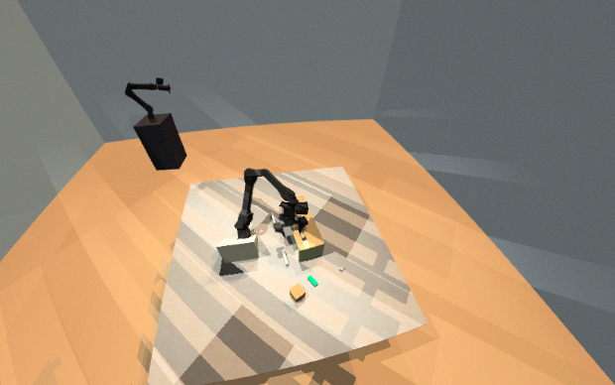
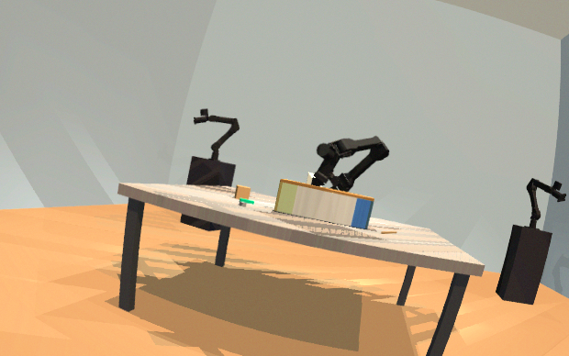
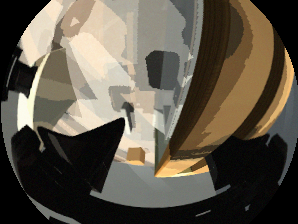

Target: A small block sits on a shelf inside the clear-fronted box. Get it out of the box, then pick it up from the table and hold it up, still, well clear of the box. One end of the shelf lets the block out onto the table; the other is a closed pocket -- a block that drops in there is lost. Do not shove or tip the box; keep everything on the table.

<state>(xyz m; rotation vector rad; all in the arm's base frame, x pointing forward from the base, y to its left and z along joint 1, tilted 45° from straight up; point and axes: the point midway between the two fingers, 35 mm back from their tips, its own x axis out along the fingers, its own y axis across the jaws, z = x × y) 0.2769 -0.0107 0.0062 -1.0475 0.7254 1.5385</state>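
The tan block lies 60 mm ahead of my gripper tip and 10 mm to the right of it. Also, from my gripper tip: green piece: 240 mm to the right, 90 mm ahead, 80 mm below; then grey item: 260 mm ahead, 190 mm to the right, 80 mm below.
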